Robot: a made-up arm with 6 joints.
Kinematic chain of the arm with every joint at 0, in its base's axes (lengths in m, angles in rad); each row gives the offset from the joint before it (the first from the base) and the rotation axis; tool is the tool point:
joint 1: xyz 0 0 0.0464 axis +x
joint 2: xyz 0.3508 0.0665 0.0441 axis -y
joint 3: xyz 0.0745 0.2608 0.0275 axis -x
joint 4: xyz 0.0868 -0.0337 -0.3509 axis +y
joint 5: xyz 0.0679 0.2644 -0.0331 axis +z
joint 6: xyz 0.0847 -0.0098 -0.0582 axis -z
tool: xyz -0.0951 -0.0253 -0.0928
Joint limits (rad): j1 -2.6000..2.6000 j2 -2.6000..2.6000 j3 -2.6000..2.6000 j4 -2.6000..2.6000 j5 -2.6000..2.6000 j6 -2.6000..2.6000
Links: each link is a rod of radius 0.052 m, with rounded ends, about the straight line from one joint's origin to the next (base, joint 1, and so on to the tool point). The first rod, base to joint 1, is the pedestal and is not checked.
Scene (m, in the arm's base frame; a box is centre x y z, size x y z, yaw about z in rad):
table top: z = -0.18
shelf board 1: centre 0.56 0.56 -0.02 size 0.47 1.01 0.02 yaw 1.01
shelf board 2: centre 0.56 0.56 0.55 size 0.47 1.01 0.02 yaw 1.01
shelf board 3: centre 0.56 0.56 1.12 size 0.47 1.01 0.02 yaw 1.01
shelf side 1: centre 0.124 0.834 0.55 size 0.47 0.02 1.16 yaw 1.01
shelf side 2: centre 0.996 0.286 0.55 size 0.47 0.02 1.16 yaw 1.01
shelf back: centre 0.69 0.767 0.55 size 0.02 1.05 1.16 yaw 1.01
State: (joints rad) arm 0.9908 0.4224 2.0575 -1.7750 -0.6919 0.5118
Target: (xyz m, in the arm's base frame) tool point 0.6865 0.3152 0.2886
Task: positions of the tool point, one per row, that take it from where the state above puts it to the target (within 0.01 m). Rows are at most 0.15 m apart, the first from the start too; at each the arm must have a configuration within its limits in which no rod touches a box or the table.
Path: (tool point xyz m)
1: 0.7129 0.0320 0.0826
2: 0.7216 0.1545 0.1128
3: 0.7107 0.2541 0.1854
4: 0.6865 0.3152 0.2886

